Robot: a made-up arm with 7 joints. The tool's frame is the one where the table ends. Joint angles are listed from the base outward.
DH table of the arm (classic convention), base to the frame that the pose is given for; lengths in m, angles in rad. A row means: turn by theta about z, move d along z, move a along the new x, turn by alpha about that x. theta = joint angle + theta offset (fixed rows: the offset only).
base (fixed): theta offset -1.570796  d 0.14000  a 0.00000  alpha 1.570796
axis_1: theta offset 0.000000  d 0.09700  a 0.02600  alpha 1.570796
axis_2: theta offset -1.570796  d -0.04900  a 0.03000  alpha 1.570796
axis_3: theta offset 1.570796  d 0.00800  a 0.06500  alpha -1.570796
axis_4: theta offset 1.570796  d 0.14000  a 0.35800  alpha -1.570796
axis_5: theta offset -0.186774  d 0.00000  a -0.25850  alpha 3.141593
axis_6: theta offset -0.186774  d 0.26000  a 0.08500  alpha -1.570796
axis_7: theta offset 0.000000  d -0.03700  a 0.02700  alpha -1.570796
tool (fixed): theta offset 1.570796  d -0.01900  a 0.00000  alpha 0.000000
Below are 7 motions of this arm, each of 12 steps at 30 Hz.
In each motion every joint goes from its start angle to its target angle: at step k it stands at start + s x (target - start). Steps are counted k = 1, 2, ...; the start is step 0. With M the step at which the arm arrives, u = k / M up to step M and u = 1 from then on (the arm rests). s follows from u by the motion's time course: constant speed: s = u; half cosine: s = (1 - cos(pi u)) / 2; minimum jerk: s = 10 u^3 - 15 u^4 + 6 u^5.
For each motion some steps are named. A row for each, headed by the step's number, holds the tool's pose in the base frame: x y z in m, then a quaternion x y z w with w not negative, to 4 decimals.
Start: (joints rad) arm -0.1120 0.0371 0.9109 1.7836 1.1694 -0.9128 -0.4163
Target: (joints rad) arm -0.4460 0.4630 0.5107 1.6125 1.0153 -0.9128 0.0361
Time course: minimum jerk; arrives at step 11
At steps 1, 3, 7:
1: -0.1530 -0.3081 0.4566 -0.0962 0.8346 0.5415 0.0305
3: -0.1836 -0.3173 0.4299 -0.0822 0.8061 0.5812 0.0755
7: -0.3120 -0.3006 0.2963 -0.0283 0.6319 0.7147 0.2986

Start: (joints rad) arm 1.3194 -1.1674 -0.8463 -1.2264 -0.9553 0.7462 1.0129
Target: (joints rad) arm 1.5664 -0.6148 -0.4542 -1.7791 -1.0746 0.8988 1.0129
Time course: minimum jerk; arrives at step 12
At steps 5, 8, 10, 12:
5: -0.1288 -0.1921 -0.2000 -0.5632 0.5261 -0.1819 0.6107
8: -0.1537 -0.2090 -0.1699 -0.5129 0.5772 -0.3548 0.5272
10: -0.1595 -0.2055 -0.1646 -0.4772 0.5922 -0.4164 0.4982
12: -0.1602 -0.2042 -0.1640 -0.4690 0.5949 -0.4283 0.4926

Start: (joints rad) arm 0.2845 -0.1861 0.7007 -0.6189 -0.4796 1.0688 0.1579
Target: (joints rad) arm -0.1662 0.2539 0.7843 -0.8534 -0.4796 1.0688 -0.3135
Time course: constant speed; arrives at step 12
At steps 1, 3, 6, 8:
1: -0.3985 -0.1012 -0.0365 -0.1627 0.3953 -0.6834 0.5918
3: -0.4040 -0.0512 -0.0470 -0.0885 0.4090 -0.7079 0.5690
6: -0.4042 0.0260 -0.0496 0.0160 0.4266 -0.7410 0.5183
8: -0.3987 0.0771 -0.0425 0.0795 0.4364 -0.7605 0.4742

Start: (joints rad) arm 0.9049 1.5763 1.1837 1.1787 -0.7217 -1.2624 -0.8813
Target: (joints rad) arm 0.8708 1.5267 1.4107 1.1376 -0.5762 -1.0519 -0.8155
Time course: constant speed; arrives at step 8
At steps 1, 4, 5, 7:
1: -0.4566 -0.1439 0.2241 0.1755 0.3477 -0.5301 0.7532
4: -0.4530 -0.1347 0.2068 0.1941 0.3749 -0.5135 0.7470
5: -0.4520 -0.1309 0.2018 0.2003 0.3840 -0.5080 0.7446
7: -0.4501 -0.1225 0.1931 0.2125 0.4019 -0.4967 0.7393

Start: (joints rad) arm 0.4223 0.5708 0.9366 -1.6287 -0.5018 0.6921 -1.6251
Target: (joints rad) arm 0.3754 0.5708 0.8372 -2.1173 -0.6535 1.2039 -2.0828
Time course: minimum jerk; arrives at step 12
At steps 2, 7, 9, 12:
2: -0.0910 0.2722 -0.0777 -0.4998 0.3273 0.7768 0.1992
7: 0.0042 0.2791 -0.0177 -0.3253 0.3272 0.7797 0.4234
9: 0.0367 0.2743 0.0111 -0.2437 0.3088 0.7811 0.4849
12: 0.0495 0.2711 0.0240 -0.2079 0.2984 0.7823 0.5057

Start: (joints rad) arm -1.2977 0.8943 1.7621 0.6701 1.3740 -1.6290 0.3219
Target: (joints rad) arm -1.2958 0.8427 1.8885 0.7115 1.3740 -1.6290 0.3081
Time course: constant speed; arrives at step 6
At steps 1, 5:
1: -0.3498 -0.5008 0.1307 -0.7011 0.5160 -0.3909 0.2991
5: -0.3193 -0.5171 0.0903 -0.6960 0.4976 -0.3817 0.3498

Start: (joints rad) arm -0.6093 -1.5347 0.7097 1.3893 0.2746 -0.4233 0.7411
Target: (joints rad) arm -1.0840 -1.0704 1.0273 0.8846 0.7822 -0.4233 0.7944
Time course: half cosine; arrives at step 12
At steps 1, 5, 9, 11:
1: 0.1781 -0.0901 0.2308 -0.6606 -0.4619 0.5869 0.0756
5: 0.1736 -0.1693 0.1282 -0.5800 -0.4011 0.6974 0.1281
9: 0.1109 -0.2404 -0.0159 -0.3904 -0.3692 0.8241 0.1793
11: 0.0856 -0.2513 -0.0516 -0.3270 -0.3709 0.8490 0.1864

